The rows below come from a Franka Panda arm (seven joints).
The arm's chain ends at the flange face. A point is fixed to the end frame.
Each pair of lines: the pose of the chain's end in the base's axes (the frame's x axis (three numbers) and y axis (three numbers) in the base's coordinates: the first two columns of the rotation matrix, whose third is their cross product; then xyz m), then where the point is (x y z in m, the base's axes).
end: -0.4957 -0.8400 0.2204 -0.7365 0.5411 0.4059 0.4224 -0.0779 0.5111
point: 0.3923 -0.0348 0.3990
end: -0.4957 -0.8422 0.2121 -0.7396 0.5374 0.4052 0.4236 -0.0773 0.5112
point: 0.3940 -0.0335 0.3992
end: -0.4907 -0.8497 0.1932 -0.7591 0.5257 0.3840 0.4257 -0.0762 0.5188
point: 0.3991 -0.0323 0.4061
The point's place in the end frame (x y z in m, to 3 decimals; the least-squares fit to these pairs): -0.046 0.000 0.115
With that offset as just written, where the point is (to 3 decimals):
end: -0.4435 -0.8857 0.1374 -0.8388 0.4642 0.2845 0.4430 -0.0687 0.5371
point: 0.427 -0.027 0.422
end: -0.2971 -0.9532 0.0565 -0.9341 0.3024 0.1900 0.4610 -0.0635 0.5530
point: 0.452 -0.019 0.438
